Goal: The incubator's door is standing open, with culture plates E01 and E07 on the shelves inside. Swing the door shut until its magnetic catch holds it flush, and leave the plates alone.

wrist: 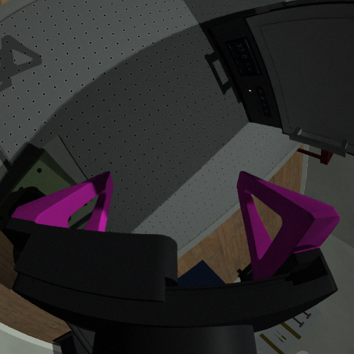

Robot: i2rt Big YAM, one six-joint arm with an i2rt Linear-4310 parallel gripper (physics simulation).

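The incubator [257,107] is at the upper right of the wrist view, with a lit display reading 37.0 on its dark control strip. Its door [312,75] shows as a broad dark grey panel beside the strip, with a bar handle [322,143] near its lower edge. Whether the door sits fully flush cannot be told from this angle. Plates E01 and E07 do not show. My gripper [174,178] is open, with its magenta fingers wide apart and nothing between them. It is to the lower left of the incubator, apart from the door and handle.
A perforated grey board [150,95] spans the view, with shadows on it. A green object [40,170] is at the left, a dark blue one [202,275] below the fingers. A red part [326,156] shows by the door handle. Small tools [281,336] lie at the lower right.
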